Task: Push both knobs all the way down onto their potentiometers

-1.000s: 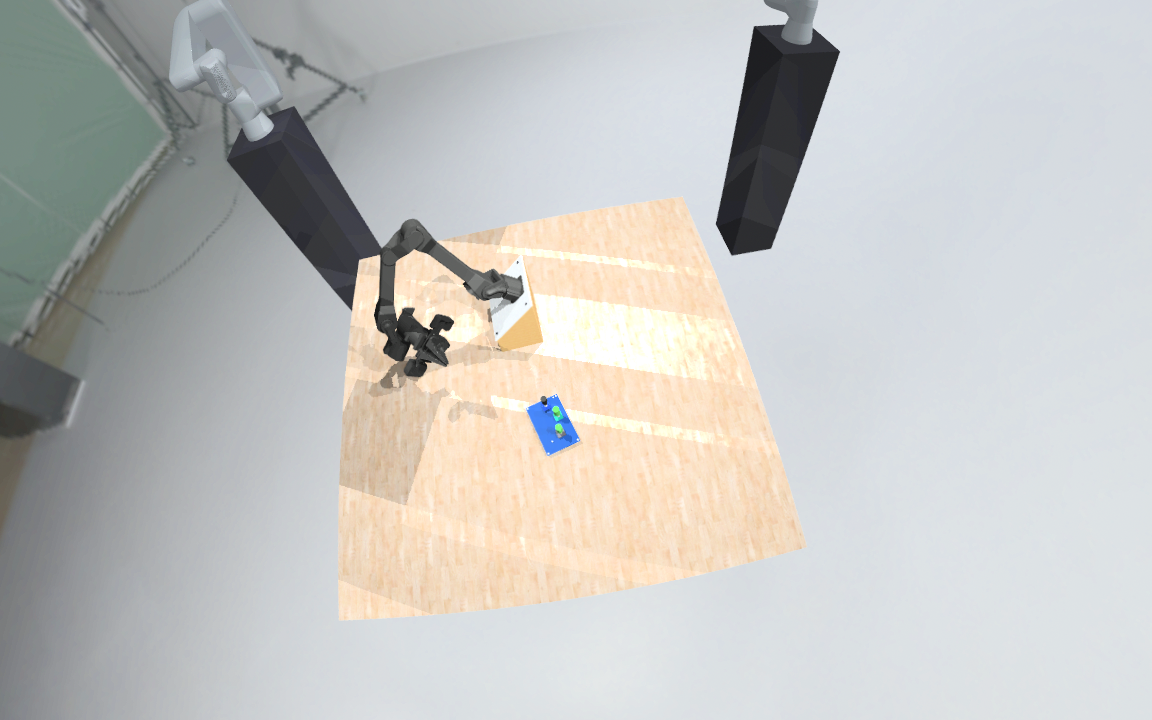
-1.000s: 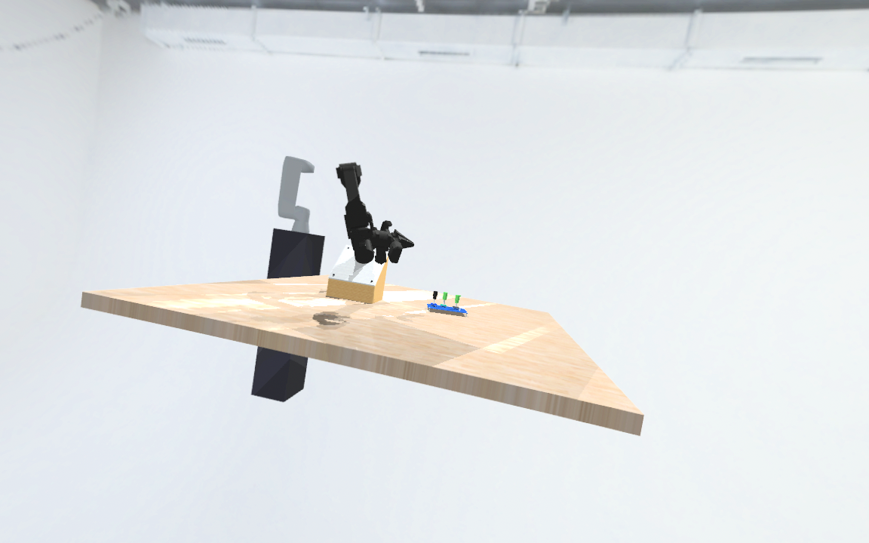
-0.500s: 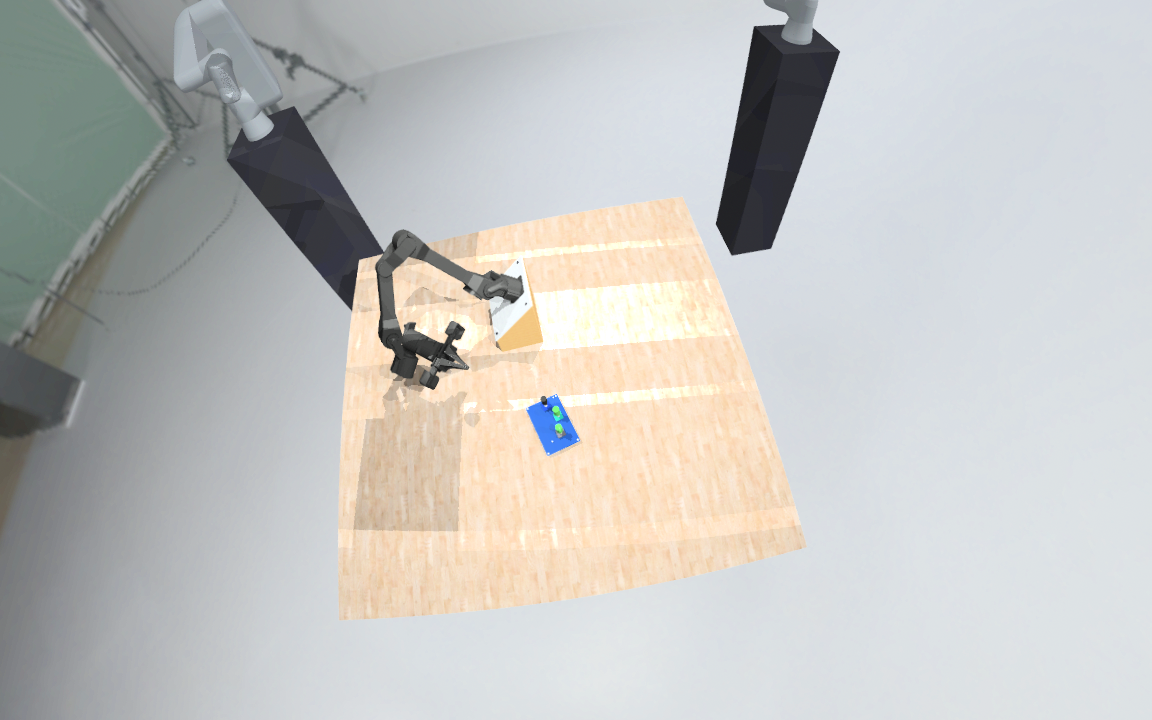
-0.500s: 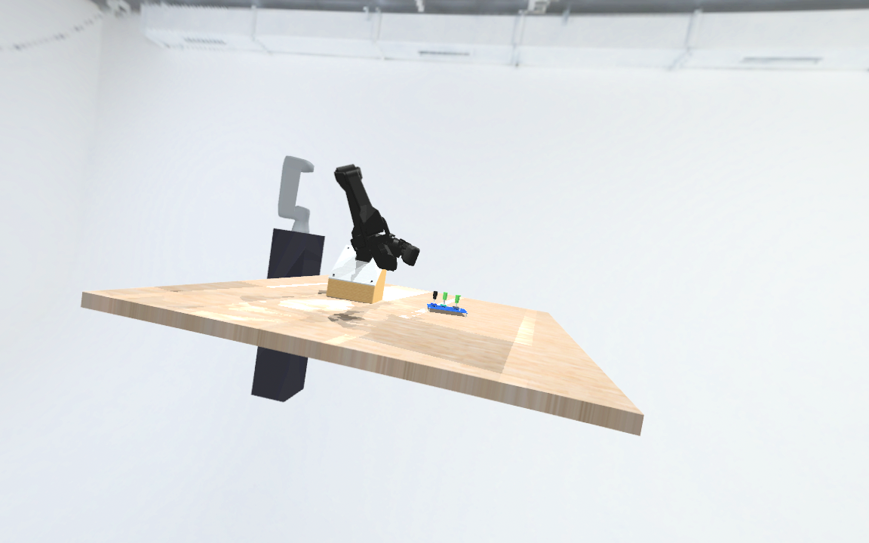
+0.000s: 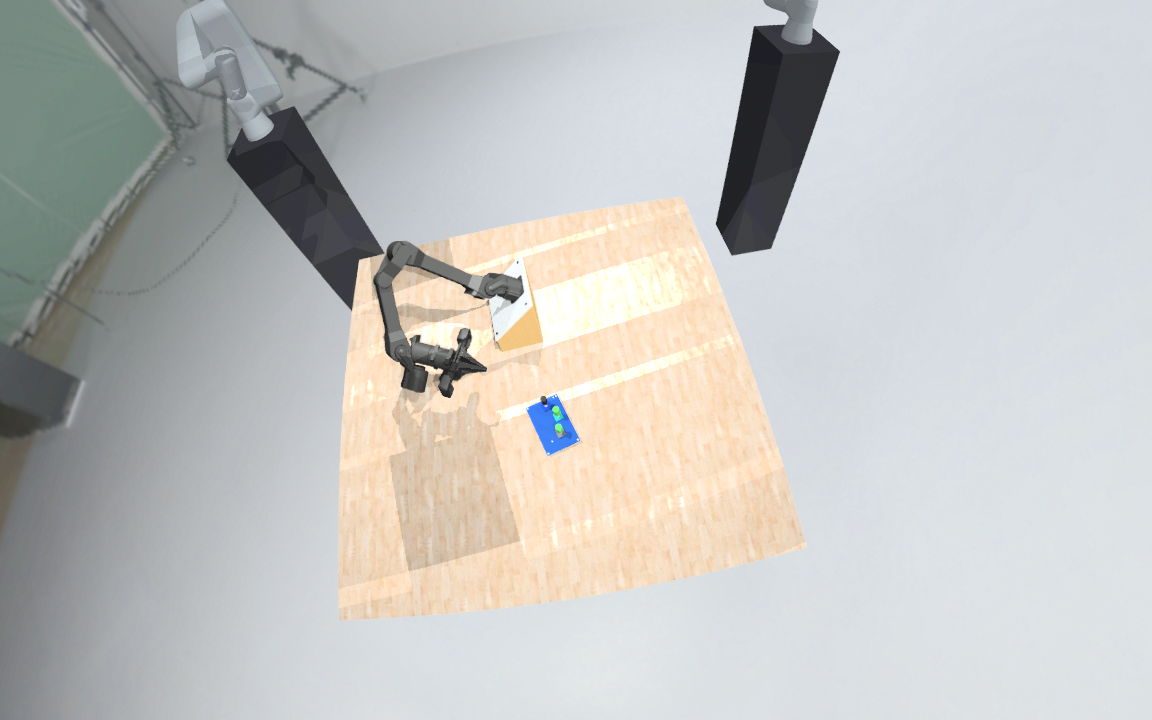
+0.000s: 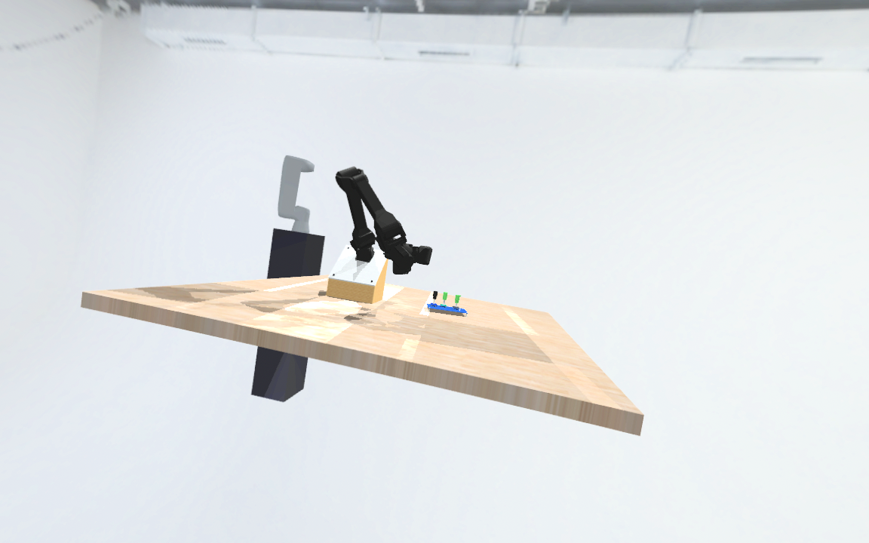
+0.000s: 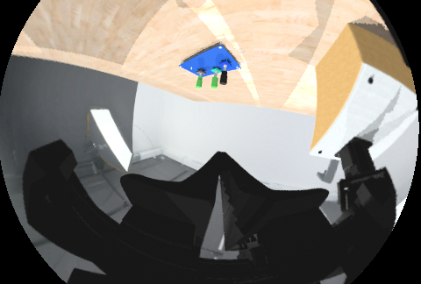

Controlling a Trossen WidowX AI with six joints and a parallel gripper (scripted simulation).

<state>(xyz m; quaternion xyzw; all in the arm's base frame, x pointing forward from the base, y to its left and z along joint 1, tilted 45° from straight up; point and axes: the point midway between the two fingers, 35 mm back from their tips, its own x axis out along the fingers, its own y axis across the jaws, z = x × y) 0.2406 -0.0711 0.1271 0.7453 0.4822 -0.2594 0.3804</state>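
Now: the black knob 60 mm ahead of my gripper tip, 120 mm to the left of it and 140 mm below it. Round my gripper tip: green knob 150 mm ahead, 150 mm to the left, 140 mm below.
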